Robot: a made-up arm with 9 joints. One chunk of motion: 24 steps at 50 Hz.
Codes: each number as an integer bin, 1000 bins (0 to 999) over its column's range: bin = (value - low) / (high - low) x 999, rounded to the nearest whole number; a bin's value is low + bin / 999 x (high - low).
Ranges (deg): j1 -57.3..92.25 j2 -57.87..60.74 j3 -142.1..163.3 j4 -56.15..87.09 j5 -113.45..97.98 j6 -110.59..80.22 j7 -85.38..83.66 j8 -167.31..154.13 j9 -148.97..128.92
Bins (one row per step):
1: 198 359 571 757 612 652 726 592 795
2: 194 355 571 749 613 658 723 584 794
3: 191 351 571 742 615 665 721 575 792
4: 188 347 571 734 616 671 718 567 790
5: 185 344 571 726 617 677 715 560 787
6: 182 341 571 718 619 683 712 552 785
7: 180 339 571 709 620 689 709 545 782
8: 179 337 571 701 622 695 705 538 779
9: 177 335 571 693 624 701 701 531 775
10: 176 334 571 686 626 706 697 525 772
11: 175 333 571 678 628 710 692 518 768
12: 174 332 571 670 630 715 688 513 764
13: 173 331 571 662 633 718 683 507 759
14: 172 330 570 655 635 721 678 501 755
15: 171 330 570 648 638 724 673 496 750
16: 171 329 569 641 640 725 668 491 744
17: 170 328 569 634 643 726 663 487 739
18: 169 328 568 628 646 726 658 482 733
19: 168 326 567 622 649 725 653 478 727
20: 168 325 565 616 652 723 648 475 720
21: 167 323 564 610 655 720 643 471 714
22: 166 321 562 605 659 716 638 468 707
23: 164 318 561 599 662 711 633 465 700
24: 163 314 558 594 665 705 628 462 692
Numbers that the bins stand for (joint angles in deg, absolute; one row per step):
1: -27.66 -15.25 32.46 52.39 16.07 13.94 37.47 23.17 72.17
2: -28.26 -15.72 32.46 51.24 16.29 15.09 36.96 20.60 71.90
3: -28.71 -16.20 32.46 50.24 16.71 16.43 36.62 17.70 71.34
4: -29.16 -16.67 32.46 49.09 16.92 17.57 36.11 15.13 70.78
5: -29.61 -17.03 32.46 47.95 17.13 18.72 35.60 12.88 69.95
6: -30.05 -17.38 32.46 46.80 17.56 19.86 35.10 10.30 69.39
7: -30.35 -17.62 32.46 45.51 17.77 21.01 34.59 8.05 68.56
8: -30.50 -17.86 32.46 44.36 18.19 22.16 33.91 5.80 67.72
9: -30.80 -18.10 32.46 43.21 18.61 23.30 33.24 3.55 66.61
10: -30.95 -18.21 32.46 42.21 19.04 24.26 32.56 1.61 65.78
11: -31.10 -18.33 32.46 41.06 19.46 25.02 31.71 -0.64 64.66
12: -31.25 -18.45 32.46 39.92 19.88 25.98 31.04 -2.25 63.55
13: -31.40 -18.57 32.46 38.77 20.52 26.55 30.19 -4.18 62.16
14: -31.55 -18.69 32.15 37.77 20.94 27.12 29.34 -6.11 61.05
15: -31.70 -18.69 32.15 36.76 21.58 27.69 28.50 -7.72 59.66
16: -31.70 -18.81 31.85 35.76 22.00 27.89 27.65 -9.32 57.99
17: -31.85 -18.93 31.85 34.76 22.64 28.08 26.81 -10.61 56.60
18: -32.00 -18.93 31.54 33.89 23.27 28.08 25.96 -12.22 54.93
19: -32.15 -19.16 31.24 33.03 23.91 27.89 25.11 -13.51 53.26
20: -32.15 -19.28 30.62 32.17 24.54 27.50 24.27 -14.47 51.31
21: -32.30 -19.52 30.32 31.31 25.18 26.93 23.42 -15.76 49.64
22: -32.45 -19.76 29.71 30.60 26.02 26.17 22.58 -16.73 47.69
23: -32.75 -20.11 29.40 29.74 26.66 25.21 21.73 -17.69 45.75
24: -32.90 -20.59 28.48 29.02 27.29 24.07 20.88 -18.66 43.52

